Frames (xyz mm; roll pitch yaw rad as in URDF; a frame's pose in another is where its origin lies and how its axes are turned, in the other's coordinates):
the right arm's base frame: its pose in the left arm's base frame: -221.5 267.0 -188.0 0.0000 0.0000 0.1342
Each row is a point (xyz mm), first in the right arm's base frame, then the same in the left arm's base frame.
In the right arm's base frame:
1: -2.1 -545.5 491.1
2: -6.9 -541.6 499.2
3: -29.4 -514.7 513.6
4: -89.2 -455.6 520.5
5: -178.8 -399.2 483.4
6: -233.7 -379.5 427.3
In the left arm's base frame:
1: -150.6 -273.9 303.1
2: -155.9 -270.7 311.2
3: -181.8 -247.0 325.6
4: -248.9 -196.4 332.5
5: -345.3 -152.5 295.4
6: -402.3 -140.4 239.3

